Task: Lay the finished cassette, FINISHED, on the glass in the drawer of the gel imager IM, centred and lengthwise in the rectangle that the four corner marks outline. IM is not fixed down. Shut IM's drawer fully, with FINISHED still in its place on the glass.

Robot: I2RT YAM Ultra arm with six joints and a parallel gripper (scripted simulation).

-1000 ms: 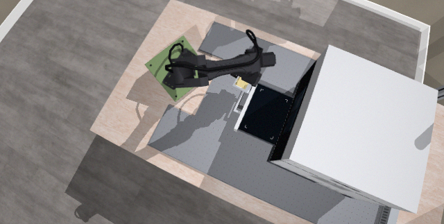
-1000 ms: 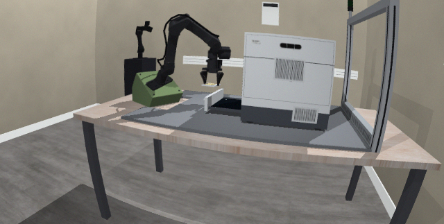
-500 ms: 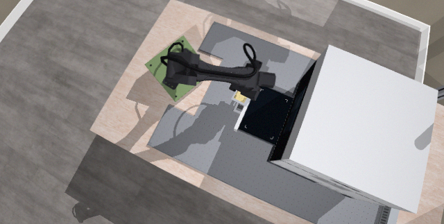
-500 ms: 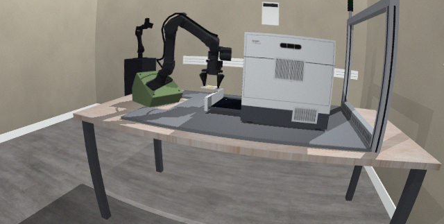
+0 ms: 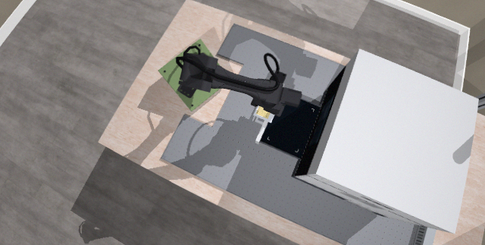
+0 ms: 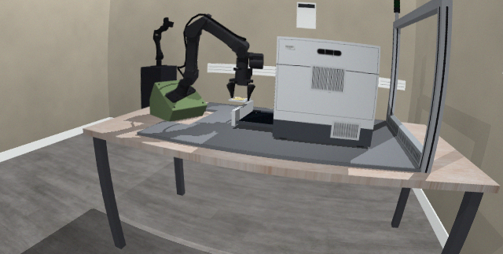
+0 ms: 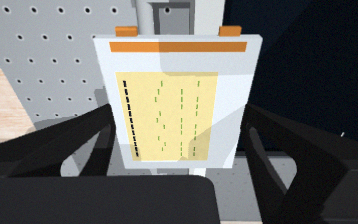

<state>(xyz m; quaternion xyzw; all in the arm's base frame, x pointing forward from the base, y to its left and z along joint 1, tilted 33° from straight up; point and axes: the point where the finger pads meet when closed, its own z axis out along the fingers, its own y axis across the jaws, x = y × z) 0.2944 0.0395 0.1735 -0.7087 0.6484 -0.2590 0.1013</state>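
The cassette FINISHED is right at my hand. Round my hand: drawer: 13 cm ahead, 8 cm below, 1 cm to the left.
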